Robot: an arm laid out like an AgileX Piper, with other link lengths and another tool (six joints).
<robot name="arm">
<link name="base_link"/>
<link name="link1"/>
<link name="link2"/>
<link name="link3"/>
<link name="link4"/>
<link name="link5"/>
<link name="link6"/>
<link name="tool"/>
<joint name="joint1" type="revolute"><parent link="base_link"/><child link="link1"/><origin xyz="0 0 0.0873" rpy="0 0 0"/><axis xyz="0 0 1"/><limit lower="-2.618" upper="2.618"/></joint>
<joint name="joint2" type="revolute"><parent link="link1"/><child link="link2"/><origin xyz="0 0 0" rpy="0 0 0"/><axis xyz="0 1 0"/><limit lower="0" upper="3.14"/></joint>
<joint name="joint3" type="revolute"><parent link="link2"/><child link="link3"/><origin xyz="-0.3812 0 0.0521" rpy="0 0 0"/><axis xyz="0 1 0"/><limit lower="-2.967" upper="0"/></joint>
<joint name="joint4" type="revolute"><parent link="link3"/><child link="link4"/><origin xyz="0.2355 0 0.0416" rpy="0 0 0"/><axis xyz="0.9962 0 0.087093"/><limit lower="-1.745" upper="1.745"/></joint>
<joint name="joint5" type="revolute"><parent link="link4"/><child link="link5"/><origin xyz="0 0 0" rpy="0 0 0"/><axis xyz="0 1 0"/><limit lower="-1.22" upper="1.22"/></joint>
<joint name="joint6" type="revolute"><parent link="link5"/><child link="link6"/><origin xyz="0.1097 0 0.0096" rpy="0 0 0"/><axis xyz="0.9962 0 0.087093"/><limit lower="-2.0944" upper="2.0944"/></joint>
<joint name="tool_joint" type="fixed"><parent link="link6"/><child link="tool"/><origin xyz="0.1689 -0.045 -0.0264" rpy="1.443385 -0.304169 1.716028"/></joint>
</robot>
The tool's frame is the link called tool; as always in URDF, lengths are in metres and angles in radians.
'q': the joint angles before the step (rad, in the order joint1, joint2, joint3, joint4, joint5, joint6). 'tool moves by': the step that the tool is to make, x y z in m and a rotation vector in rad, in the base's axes. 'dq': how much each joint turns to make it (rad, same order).
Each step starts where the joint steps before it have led.
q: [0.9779 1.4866 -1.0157 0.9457 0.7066 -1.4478]
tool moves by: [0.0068 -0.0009 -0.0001 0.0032 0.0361 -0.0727]
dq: [0.0000 0.0000 -0.0003 -0.0003 -0.0346 0.0737]
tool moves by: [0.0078 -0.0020 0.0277 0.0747 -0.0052 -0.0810]
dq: [0.0001 -0.0525 0.0002 0.0290 -0.0588 0.0430]
